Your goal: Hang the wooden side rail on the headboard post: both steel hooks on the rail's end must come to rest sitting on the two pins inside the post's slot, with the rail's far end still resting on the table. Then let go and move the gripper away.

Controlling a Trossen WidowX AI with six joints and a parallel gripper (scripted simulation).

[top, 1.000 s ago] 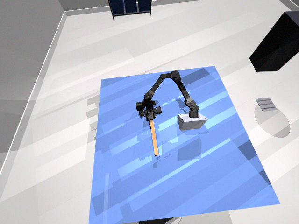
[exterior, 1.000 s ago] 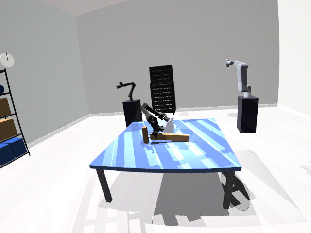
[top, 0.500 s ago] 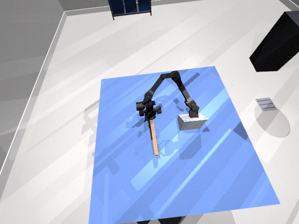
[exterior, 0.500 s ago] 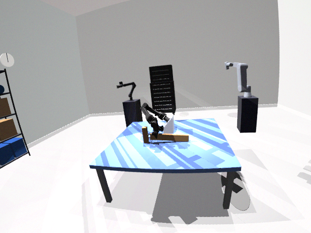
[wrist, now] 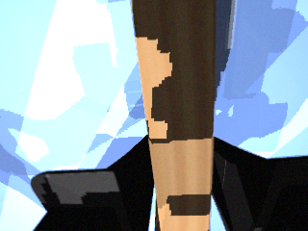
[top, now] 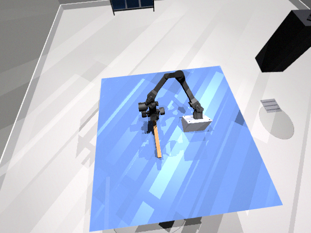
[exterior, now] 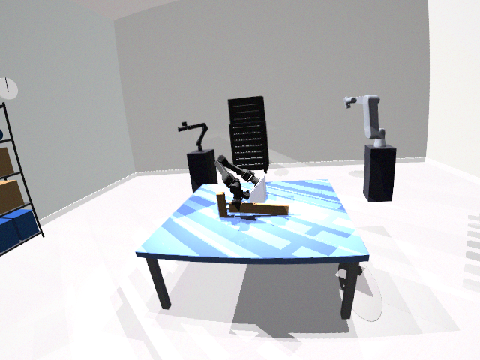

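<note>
My gripper tip is 10 mm short of the headboard post, 120 mm to the left of it and 40 mm below it.
</note>
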